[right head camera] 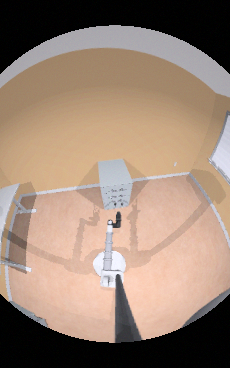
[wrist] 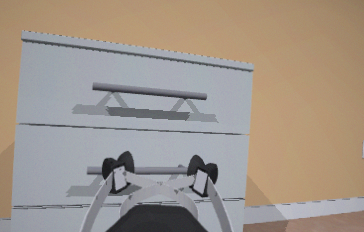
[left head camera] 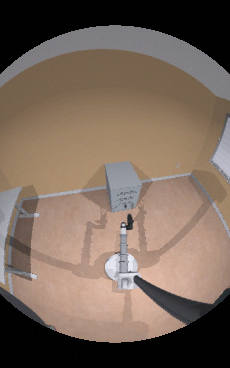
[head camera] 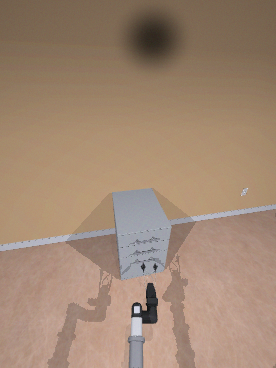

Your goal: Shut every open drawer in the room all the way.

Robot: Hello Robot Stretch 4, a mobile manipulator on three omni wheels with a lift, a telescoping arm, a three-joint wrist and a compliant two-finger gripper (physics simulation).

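Frame: origin at the robot's base, x ahead, y left, z up, level; millimetres.
Seen in the pictures: gripper, fingertip midpoint: [right head camera: 118,201] [wrist: 161,166] [left head camera: 128,204] [head camera: 149,263].
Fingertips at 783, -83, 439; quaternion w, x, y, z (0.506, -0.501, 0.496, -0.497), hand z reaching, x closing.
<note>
Pixels of each thing's top centre, then the offset from my fingertips to it, as dx, dy, dz. "spot": a spot on its surface instead.
- grey drawer cabinet, surface spot: [head camera: 140,210] [right head camera: 114,172] [left head camera: 122,174] spot: +375, +65, +178
- middle handle, surface spot: [wrist: 94,170] spot: +95, +102, -32
- small wall outlet, top centre: [head camera: 246,188] +1065, -1313, -9
A grey drawer cabinet [head camera: 140,210] [left head camera: 121,174] [right head camera: 114,172] stands against the far wall, ahead of the arm. In the wrist view its top drawer [wrist: 60,70] and middle drawer [wrist: 45,150] have fronts in line with the cabinet, with thin dark seams between them. A strip of the bottom drawer [wrist: 40,220] shows below; in the head view its front also looks flush. Each drawer has a bar handle. My gripper [head camera: 149,267] [wrist: 161,166] is open and empty, its fingers spread apart in front of the cabinet. In the wrist view the fingertips overlap the middle handle [wrist: 94,170].
A white piece of furniture with legs [left head camera: 9,210] [right head camera: 6,205] stands at the left wall. A pale panel [left head camera: 223,152] [right head camera: 222,147] is on the right wall. A small wall outlet [head camera: 244,192] is right of the cabinet. A white baseboard [head camera: 220,214] runs along the wall's foot.
</note>
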